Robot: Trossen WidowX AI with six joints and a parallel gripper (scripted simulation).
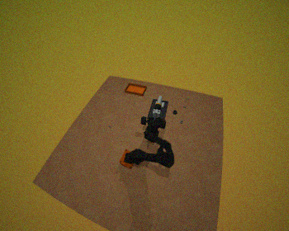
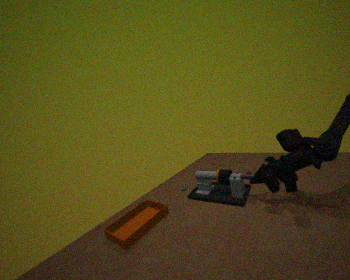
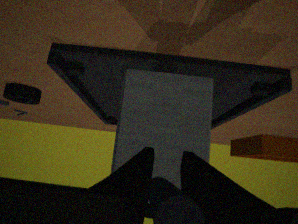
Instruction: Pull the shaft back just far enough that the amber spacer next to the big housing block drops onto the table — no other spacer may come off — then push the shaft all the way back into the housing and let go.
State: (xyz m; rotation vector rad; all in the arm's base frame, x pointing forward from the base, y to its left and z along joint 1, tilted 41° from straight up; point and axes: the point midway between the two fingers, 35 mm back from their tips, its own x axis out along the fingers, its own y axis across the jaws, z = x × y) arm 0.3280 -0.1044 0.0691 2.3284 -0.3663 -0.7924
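The amber spacer is 120 mm ahead of my gripper tip, 20 mm above it and 10 mm to the right of it. The rest, counted from my gripper tip: orange tray: 350 mm ahead, 260 mm to the left, 50 mm below; then dark disc: 160 mm to the right, 130 mm ahead, 50 mm below.
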